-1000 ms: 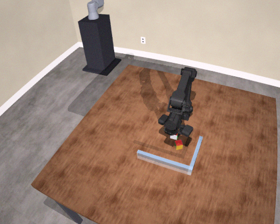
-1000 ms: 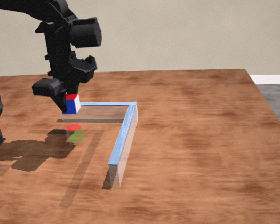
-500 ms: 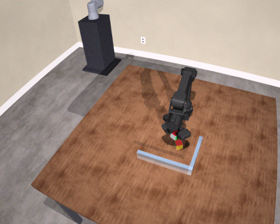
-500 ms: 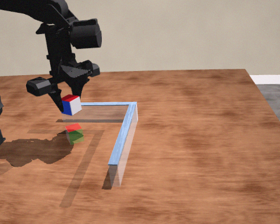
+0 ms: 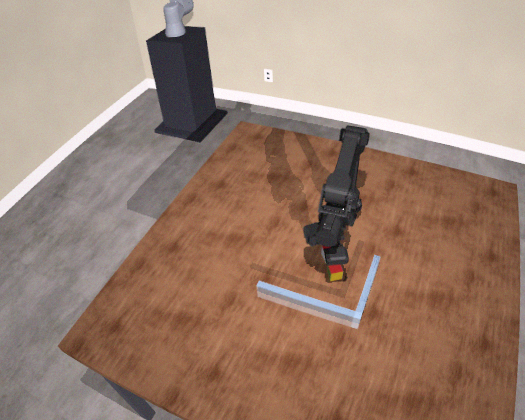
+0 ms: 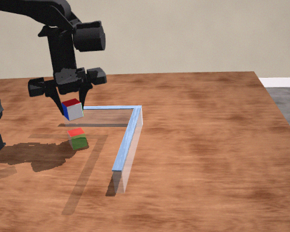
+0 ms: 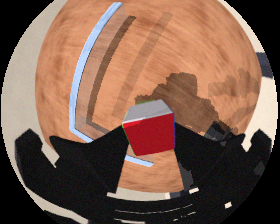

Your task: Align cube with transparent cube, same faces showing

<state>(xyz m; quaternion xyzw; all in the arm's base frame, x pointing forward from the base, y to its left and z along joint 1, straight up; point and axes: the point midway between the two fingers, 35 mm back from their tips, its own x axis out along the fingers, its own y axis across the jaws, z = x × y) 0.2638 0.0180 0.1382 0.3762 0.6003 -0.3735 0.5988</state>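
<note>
My hand is 10 mm past the transparent cube, 20 mm to the right of it and 120 mm above it.
</note>
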